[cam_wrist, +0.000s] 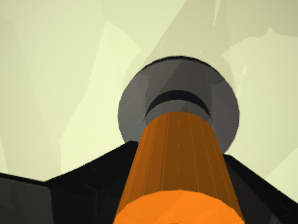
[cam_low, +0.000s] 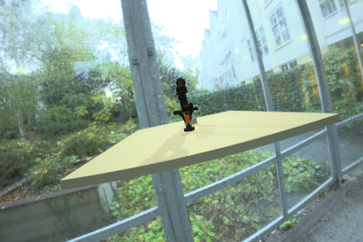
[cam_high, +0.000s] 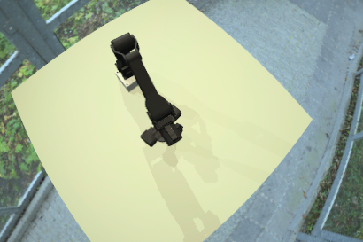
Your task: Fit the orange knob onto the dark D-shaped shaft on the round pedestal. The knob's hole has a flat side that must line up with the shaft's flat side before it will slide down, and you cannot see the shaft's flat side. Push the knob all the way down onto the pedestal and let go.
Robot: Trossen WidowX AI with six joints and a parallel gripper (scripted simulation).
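Now: the orange knob 2 cm above my gripper tip. The rest, counted from my gripper tip: pedestal: 4 cm below.
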